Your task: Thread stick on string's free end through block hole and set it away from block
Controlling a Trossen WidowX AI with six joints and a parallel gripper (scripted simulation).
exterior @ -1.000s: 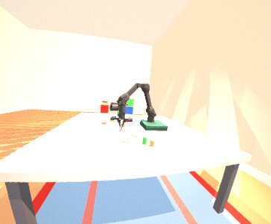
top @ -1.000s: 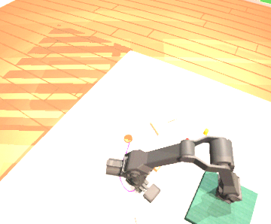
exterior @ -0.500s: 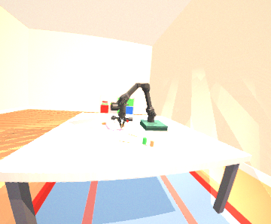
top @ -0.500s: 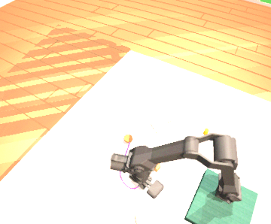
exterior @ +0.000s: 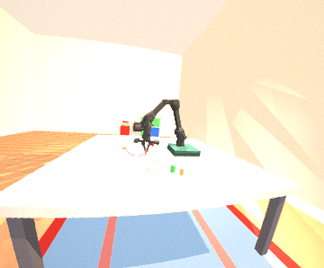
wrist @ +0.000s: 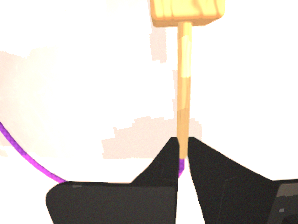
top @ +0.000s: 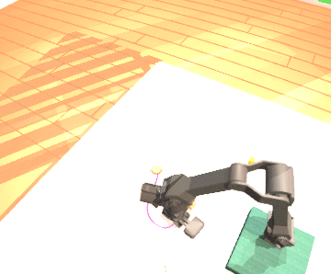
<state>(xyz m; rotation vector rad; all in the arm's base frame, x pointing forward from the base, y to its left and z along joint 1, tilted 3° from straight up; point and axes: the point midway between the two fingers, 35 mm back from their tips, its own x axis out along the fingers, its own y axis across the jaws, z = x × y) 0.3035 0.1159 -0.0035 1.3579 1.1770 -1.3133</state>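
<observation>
Right now my gripper tip is 80 mm to the left of the wooden block and 10 mm past it. Round my gripper tip: round wooden button 170 mm ahead, 140 mm to the right, 10 mm below; then red object 260 mm to the right, 80 mm behind, 10 mm above; then thin wooden stick 10 mm to the right.
</observation>
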